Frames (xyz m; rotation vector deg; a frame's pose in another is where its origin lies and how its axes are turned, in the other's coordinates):
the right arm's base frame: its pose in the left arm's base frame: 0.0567 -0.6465 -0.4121 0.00 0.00 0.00
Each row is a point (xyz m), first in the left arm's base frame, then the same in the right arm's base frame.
Working: the left arm's base frame: its pose in the right arm's base frame: -0.0567 0.6465 0.4121 0.00 0.00 0.00

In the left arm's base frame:
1: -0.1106 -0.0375 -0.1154
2: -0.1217 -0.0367 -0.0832
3: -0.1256 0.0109 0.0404
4: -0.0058 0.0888 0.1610
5: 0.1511 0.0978 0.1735
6: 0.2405 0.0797 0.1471
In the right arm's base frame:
1: -0.1673 0.6090 0.2967
2: -0.1784 0.6098 0.3289
3: -0.1823 0.6574 0.4525
4: -0.0625 0.7353 0.5731
5: 0.0944 0.7443 0.5856
6: 0.1838 0.7262 0.5592

